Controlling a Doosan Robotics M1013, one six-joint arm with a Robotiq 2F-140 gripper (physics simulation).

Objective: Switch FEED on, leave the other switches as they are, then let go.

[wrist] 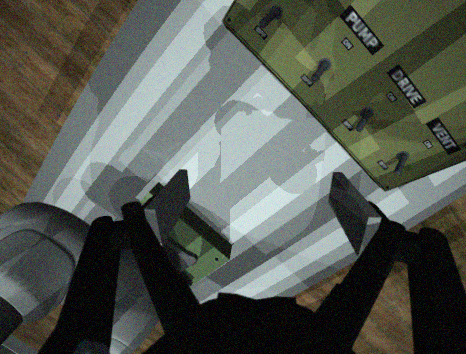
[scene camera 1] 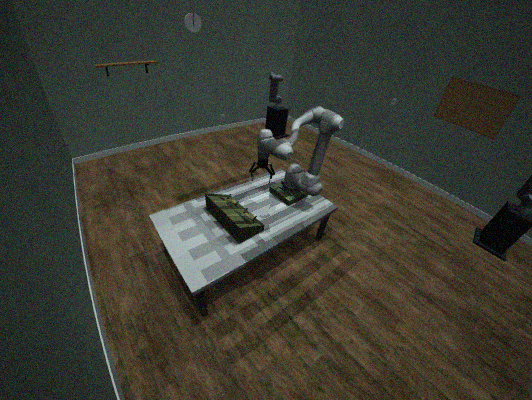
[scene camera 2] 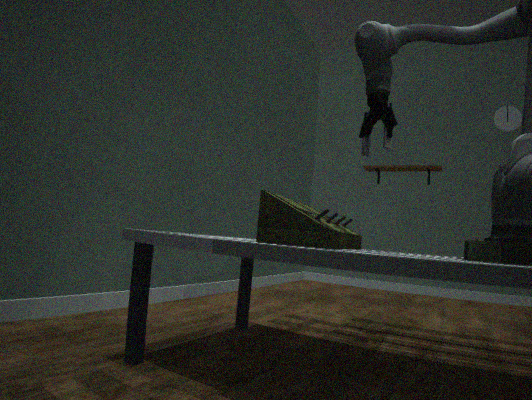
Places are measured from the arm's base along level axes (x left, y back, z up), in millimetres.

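Pixels of known places: gripper, between the fingertips: (wrist: 257, 186) (scene camera 1: 261, 181) (scene camera 2: 376, 152); arm's base, origin of its link: (scene camera 1: 290, 188) (scene camera 2: 516, 244).
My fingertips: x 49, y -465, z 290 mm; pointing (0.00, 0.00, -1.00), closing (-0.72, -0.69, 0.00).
For each thing: its top centre in the pictures, then the offset to it from my fingertips.
- DRIVE's lever, centre of its top: (wrist: 367, 123) dx -123, dy -145, dz -221 mm
- VENT's lever, centre of its top: (wrist: 405, 168) dx -243, dy -145, dz -221 mm
- fourth lever, centre of its top: (wrist: 269, 15) dx +117, dy -144, dz -221 mm
The green sloped switch panel (scene camera 1: 233, 216) (scene camera 2: 287, 220) (wrist: 425, 56) stands on the table. In the wrist view, PUMP's lever (wrist: 321, 70), DRIVE's lever (wrist: 365, 118) and VENT's lever (wrist: 400, 162) lean to the OFF side. A fourth lever (wrist: 270, 17) at the top edge leans the same way; its name plate is outside the view, so the word FEED does not show. My gripper (scene camera 1: 262, 176) (scene camera 2: 376, 149) (wrist: 257, 186) is open and empty, pointing down. It hangs high above the table on the robot-base side of the panel, well apart from the levers.
The striped table (scene camera 1: 175, 227) (scene camera 2: 190, 240) carries the arm's green base plate (scene camera 1: 286, 196) (wrist: 205, 252). Farther off are a wall shelf (scene camera 1: 126, 64) (scene camera 2: 403, 168), a black pedestal with another arm (scene camera 1: 277, 120) and a second dark pedestal (scene camera 1: 502, 230) at the right.
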